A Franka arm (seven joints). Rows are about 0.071 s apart.
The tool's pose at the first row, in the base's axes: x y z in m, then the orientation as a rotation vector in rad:
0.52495 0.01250 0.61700 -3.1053 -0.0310 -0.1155
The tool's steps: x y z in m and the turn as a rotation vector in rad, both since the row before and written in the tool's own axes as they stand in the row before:
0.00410 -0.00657 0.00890 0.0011 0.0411 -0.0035
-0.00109 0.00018 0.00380 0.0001 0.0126 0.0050
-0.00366 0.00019 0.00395 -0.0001 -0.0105 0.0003
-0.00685 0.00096 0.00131 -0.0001 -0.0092 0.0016
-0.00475 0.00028 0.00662 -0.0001 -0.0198 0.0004
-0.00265 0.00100 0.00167 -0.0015 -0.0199 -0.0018
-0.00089 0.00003 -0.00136 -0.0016 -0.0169 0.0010
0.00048 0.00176 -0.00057 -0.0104 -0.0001 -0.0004
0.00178 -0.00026 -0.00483 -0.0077 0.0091 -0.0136
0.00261 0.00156 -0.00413 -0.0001 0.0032 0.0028
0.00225 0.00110 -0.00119 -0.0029 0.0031 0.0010
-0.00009 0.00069 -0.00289 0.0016 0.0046 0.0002
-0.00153 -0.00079 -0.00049 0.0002 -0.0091 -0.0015
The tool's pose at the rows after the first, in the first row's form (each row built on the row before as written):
0.52956 0.01945 0.60865 -3.1008 -0.0354 -0.1793
0.52892 0.01939 0.60475 -3.0992 -0.0273 -0.1987
0.52580 0.01929 0.60036 -3.1004 -0.0271 -0.1824
0.51917 0.01827 0.59822 -3.1013 -0.0249 -0.1681
0.51517 0.01816 0.59112 -3.1031 -0.0248 -0.1374
0.51270 0.01718 0.58919 -3.1060 -0.0281 -0.1066
0.51172 0.01709 0.59048 -3.1085 -0.0269 -0.0804
0.51220 0.01532 0.59102 -3.1189 -0.0272 -0.0807
0.51372 0.01550 0.59594 -3.1262 -0.0481 -0.0955
0.51612 0.01396 0.60020 -3.1261 -0.0437 -0.1005
0.51832 0.01291 0.60152 -3.1288 -0.0420 -0.1055
0.51805 0.01218 0.60439 -3.1269 -0.0417 -0.1126
0.51647 0.01292 0.60478 -3.1273 -0.0441 -0.0984

